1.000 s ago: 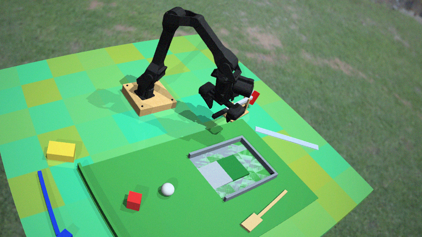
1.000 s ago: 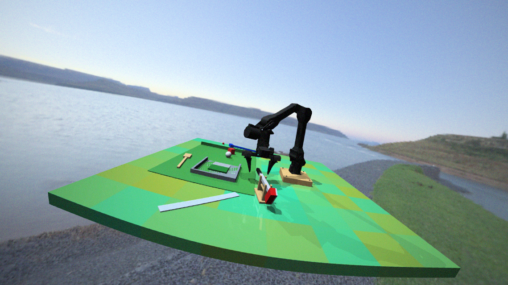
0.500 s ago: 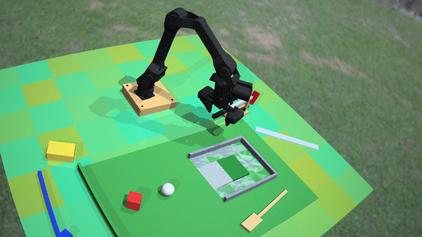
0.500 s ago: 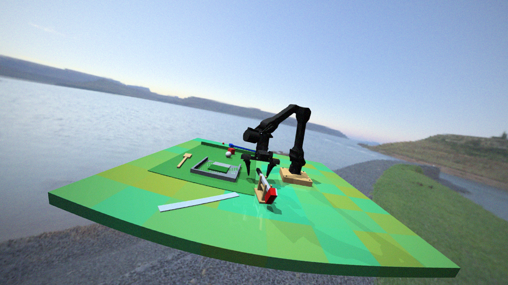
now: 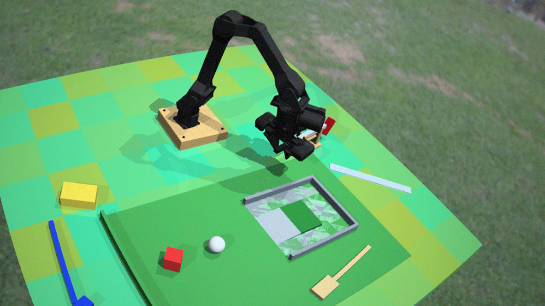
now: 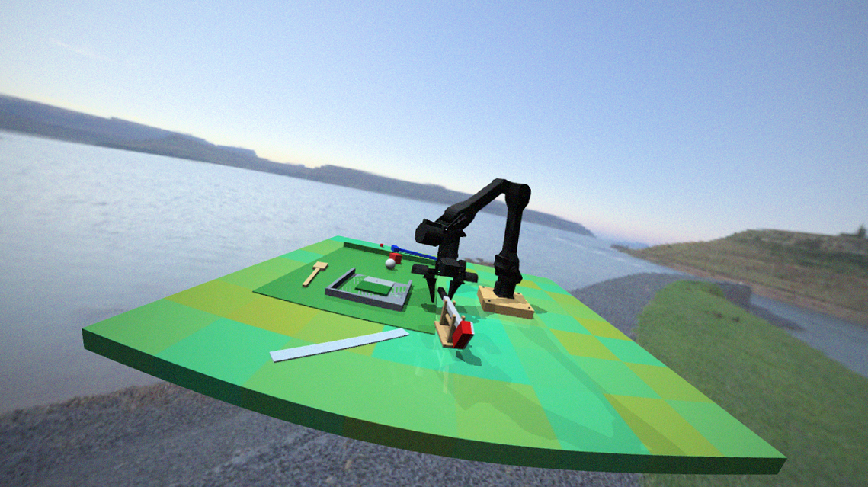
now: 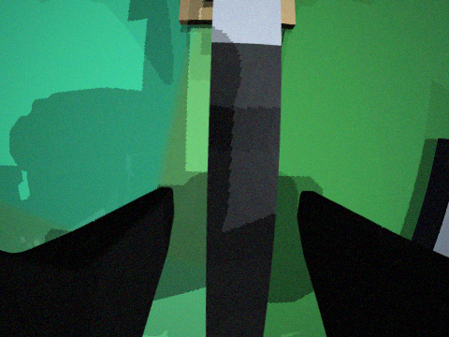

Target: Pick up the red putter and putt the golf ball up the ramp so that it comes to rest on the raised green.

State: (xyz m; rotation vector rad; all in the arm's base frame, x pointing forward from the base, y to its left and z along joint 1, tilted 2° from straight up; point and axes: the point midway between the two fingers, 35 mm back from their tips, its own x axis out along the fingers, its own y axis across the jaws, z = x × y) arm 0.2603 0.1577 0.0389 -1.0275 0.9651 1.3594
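Right now the tan stand is 1 cm behind my gripper tip and 13 cm to the left of it. The rest, counted from my gripper tip: red cube 13 cm ahead, 51 cm to the right, 1 cm below; white golf ball 15 cm ahead, 39 cm to the right, 1 cm below; white strip 22 cm ahead, 23 cm to the left, 3 cm below.
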